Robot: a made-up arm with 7 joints.
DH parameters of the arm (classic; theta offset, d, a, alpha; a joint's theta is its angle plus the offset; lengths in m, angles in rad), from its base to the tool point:
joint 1: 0 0.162 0.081 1.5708
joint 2: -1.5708 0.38 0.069 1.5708
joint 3: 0 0.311 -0.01 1.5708
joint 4: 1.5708 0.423 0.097 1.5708
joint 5: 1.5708 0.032 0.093 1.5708
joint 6: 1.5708 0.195 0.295 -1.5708
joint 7: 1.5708 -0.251 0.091 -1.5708
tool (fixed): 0 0.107 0 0
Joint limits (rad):
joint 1: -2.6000..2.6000
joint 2: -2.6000..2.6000
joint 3: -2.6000..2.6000
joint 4: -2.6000..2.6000
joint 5: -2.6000..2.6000
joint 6: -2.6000..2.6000
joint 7: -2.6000..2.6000
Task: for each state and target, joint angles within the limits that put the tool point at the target. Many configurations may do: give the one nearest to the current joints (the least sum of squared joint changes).
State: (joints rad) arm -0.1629 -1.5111 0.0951 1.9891 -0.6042 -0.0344 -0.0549
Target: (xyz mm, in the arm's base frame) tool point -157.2 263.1 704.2
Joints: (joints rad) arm 0.1709 -1.0992 0.3769 1.7040 -0.6824 0.3547 -0.1129
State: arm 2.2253 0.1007 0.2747 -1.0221 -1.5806 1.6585 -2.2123
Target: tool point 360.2 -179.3 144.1
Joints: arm 2.1488 0.3876 0.1738 -1.4062 -1.2630 2.4205 -2.3227
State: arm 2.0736 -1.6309 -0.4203 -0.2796 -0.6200 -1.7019 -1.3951
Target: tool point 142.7 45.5 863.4
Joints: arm 1.9682 -0.8338 -0.4602 -0.2944 -0.7754 -2.5962 -1.0695
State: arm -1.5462 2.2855 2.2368 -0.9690 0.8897 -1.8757 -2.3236
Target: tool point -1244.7 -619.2 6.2
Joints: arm -1.9391 2.0819 2.5178 -1.0760 0.7548 -1.9262 -2.3526
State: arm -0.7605 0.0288 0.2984 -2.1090 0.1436 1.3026 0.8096
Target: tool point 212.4 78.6 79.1
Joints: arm -0.3994 -0.1102 0.1368 -2.3688 0.3497 1.1646 0.5882
